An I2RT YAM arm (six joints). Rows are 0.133 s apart.
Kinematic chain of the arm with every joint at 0, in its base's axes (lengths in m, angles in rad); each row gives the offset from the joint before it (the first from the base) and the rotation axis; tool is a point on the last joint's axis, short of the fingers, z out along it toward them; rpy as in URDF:
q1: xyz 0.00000 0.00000 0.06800 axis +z
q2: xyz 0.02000 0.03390 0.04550 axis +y
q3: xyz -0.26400 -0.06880 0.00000 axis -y
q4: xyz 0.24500 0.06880 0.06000 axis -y
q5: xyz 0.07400 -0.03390 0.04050 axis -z
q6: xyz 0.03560 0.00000 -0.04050 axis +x
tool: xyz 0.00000 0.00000 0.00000 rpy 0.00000 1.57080 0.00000
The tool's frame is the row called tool.
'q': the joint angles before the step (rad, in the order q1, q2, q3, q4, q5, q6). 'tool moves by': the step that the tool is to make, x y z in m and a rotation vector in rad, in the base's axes. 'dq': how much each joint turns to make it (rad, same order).
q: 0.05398 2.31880 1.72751 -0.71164 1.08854 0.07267
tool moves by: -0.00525 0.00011 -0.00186 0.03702 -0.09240 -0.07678
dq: 0.00039 0.00037 -0.00003 -0.06064 -0.01296 0.17587
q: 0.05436 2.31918 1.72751 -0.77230 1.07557 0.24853
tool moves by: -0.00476 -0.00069 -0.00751 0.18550 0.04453 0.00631
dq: -0.00917 0.00230 -0.00038 -0.05911 -0.18731 0.03165
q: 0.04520 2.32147 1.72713 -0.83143 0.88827 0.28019
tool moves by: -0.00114 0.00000 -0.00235 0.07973 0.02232 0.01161
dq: -0.00418 -0.00001 -0.00001 -0.01373 -0.08202 -0.00685
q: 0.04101 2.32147 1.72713 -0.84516 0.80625 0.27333
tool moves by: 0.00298 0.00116 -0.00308 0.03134 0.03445 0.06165
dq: 0.00000 0.00570 -0.00002 0.02899 -0.04120 -0.07973
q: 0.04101 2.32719 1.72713 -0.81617 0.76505 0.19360
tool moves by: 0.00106 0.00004 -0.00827 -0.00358 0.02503 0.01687
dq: -0.00001 0.01945 -0.00003 0.01070 0.00000 -0.02366
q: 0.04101 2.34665 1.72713 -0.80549 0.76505 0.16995
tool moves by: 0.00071 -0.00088 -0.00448 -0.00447 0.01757 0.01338
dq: -0.00191 0.01067 -0.00001 0.00801 0.00152 -0.02175
